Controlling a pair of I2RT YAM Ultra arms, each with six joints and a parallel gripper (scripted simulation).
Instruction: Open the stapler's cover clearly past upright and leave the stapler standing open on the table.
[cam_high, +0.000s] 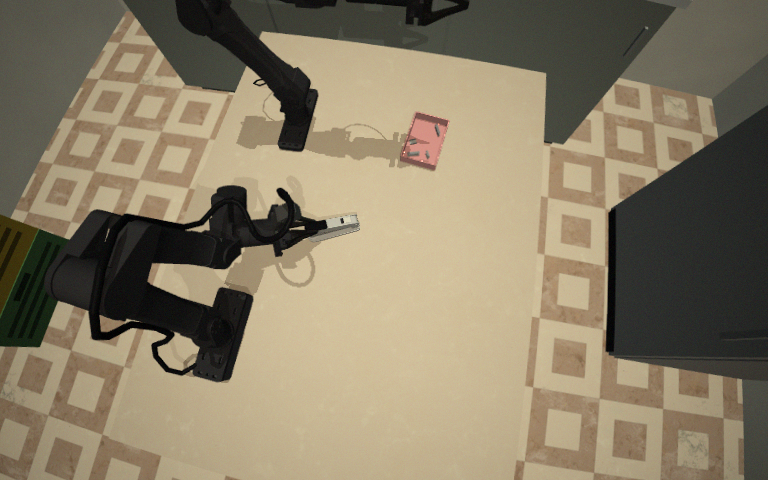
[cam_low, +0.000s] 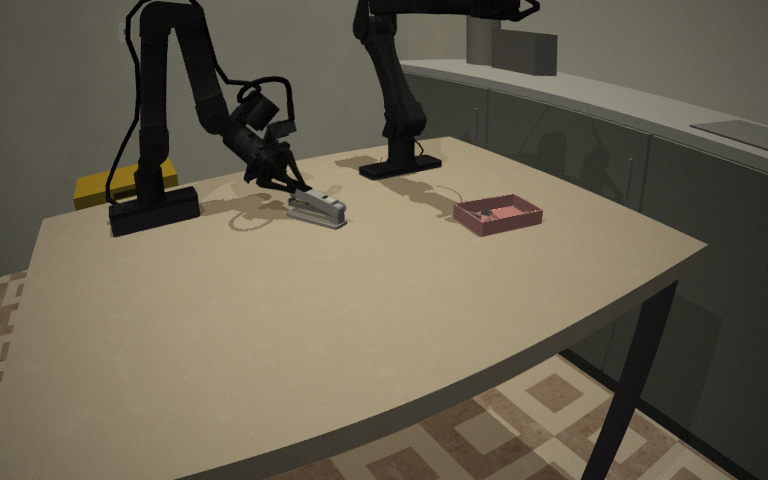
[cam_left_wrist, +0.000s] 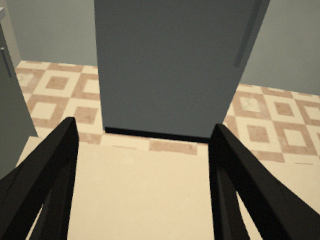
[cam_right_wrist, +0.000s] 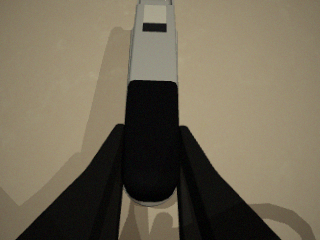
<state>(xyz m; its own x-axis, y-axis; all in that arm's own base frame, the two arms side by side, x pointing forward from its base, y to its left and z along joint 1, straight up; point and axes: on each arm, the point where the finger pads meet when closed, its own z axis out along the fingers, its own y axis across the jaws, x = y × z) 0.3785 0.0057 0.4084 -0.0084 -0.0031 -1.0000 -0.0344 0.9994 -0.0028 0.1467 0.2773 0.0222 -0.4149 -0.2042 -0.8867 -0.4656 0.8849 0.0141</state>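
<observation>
The stapler lies 40 mm ahead of my right hand, 20 mm to the left of it and 30 mm below it. The rest, counted from my right hand: pink tray 210 mm ahead, 310 mm to the left, 50 mm below.
</observation>
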